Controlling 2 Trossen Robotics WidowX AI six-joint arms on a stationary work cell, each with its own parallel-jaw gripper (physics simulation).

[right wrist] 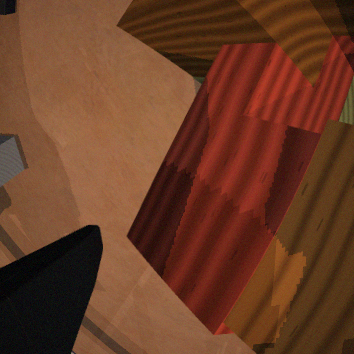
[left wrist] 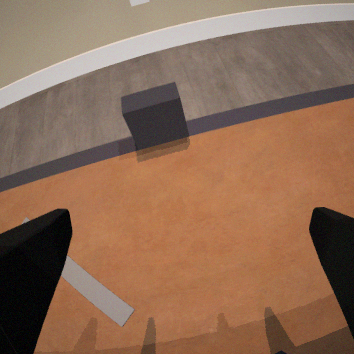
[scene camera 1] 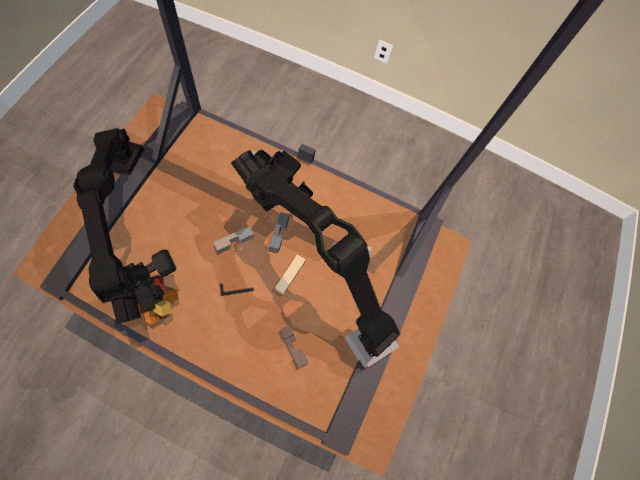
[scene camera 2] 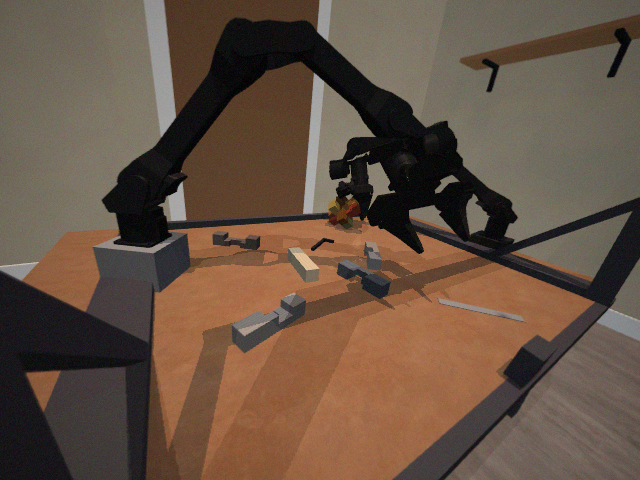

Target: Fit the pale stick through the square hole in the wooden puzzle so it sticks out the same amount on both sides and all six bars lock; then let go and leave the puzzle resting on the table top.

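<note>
The pale stick (scene camera 1: 289, 273) (scene camera 2: 304, 263) lies flat on the orange table top near the middle, apart from both grippers. The wooden puzzle (scene camera 1: 162, 305) (scene camera 2: 342, 212) (right wrist: 239, 175), a cluster of red, brown and yellow bars, sits at the table's edge by the right arm. My right gripper (scene camera 1: 154, 281) (scene camera 2: 353, 198) is open just above it; only one of its fingers shows in the right wrist view. My left gripper (scene camera 1: 247, 162) (scene camera 2: 439, 237) (left wrist: 194, 222) is open and empty, hanging over bare table near the opposite edge.
Grey notched bars (scene camera 1: 233, 239) (scene camera 1: 278, 232) (scene camera 1: 292, 347) (scene camera 2: 266, 320) (scene camera 2: 364, 276) lie scattered around the stick. A black L-shaped piece (scene camera 1: 234, 290) (scene camera 2: 321, 241) lies between stick and puzzle. A flat grey strip (left wrist: 95, 291) (scene camera 2: 480, 309) and a dark block (left wrist: 154, 112) (scene camera 1: 306, 152) are near the left gripper.
</note>
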